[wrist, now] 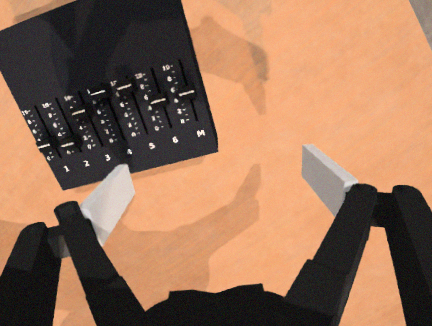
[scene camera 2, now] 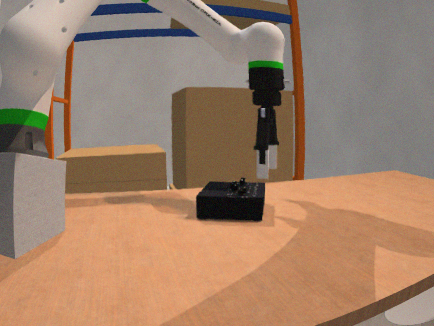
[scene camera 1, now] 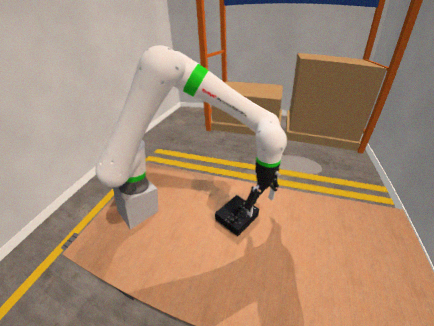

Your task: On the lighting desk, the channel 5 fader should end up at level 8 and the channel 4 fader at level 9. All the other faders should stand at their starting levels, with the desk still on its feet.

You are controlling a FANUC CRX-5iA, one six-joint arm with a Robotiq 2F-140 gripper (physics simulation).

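Places are measured from the arm's base along level axes (x right, y ahead, z up), in millimetres.
Pixels of known places: gripper, fingertip midpoint: (wrist: 215, 169) (scene camera 2: 267, 173) (scene camera 1: 260, 206); arm's base at its link origin: (scene camera 2: 17, 157) (scene camera 1: 134, 185).
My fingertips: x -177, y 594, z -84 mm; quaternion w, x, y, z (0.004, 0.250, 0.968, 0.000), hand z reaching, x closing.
Observation:
For each thing: its middle in the pictures, then the offset to it from my fingertips. Level surfaces: height alone.
- black lighting desk at the middle of its body: (wrist: 114, 93) (scene camera 2: 233, 197) (scene camera 1: 237, 213) dx +44, dy -100, dz -47 mm
- channel 4 fader at the middle of its body: (wrist: 101, 92) dx +40, dy -102, dz -19 mm
- channel 5 fader at the middle of its body: (wrist: 126, 86) dx +20, dy -93, dz -19 mm
- Channel 3 fader at the middle of its body: (wrist: 82, 111) dx +64, dy -101, dz -19 mm
- channel 6 fader at the middle of its body: (wrist: 159, 100) dx +6, dy -69, dz -19 mm
- M fader at the middle of its body: (wrist: 187, 92) dx -16, dy -61, dz -19 mm
- channel 1 fader at the middle of its body: (wrist: 47, 144) dx +112, dy -100, dz -19 mm
- channel 2 fader at the middle of its body: (wrist: 71, 142) dx +93, dy -88, dz -19 mm
- wooden table at its surface level: dz -81 mm
The black lighting desk (scene camera 1: 231, 226) (scene camera 2: 230, 207) (wrist: 150, 30) stands flat on the table. In the wrist view, the channel 4 fader (wrist: 97, 92) and channel 5 fader (wrist: 124, 87) are both near the top of their scales; exact levels are hard to read. Channel 3 fader (wrist: 78, 112) is upper-middle, channel 6 fader (wrist: 158, 101) and M fader (wrist: 186, 93) are near mid-scale, and channel 1 fader (wrist: 44, 146) and channel 2 fader (wrist: 67, 144) are low. My gripper (scene camera 1: 261, 204) (scene camera 2: 267, 173) (wrist: 215, 169) is open and empty, its left finger beside the desk's label edge in the wrist view.
The wooden table (scene camera 1: 180, 240) (scene camera 2: 125, 260) carries the desk. The robot's grey base block (scene camera 1: 136, 205) (scene camera 2: 37, 205) stands at the left. Large cardboard boxes (scene camera 1: 335, 100) (scene camera 2: 225, 135) stand behind the table by an orange rack post (scene camera 1: 390, 85) (scene camera 2: 298, 110).

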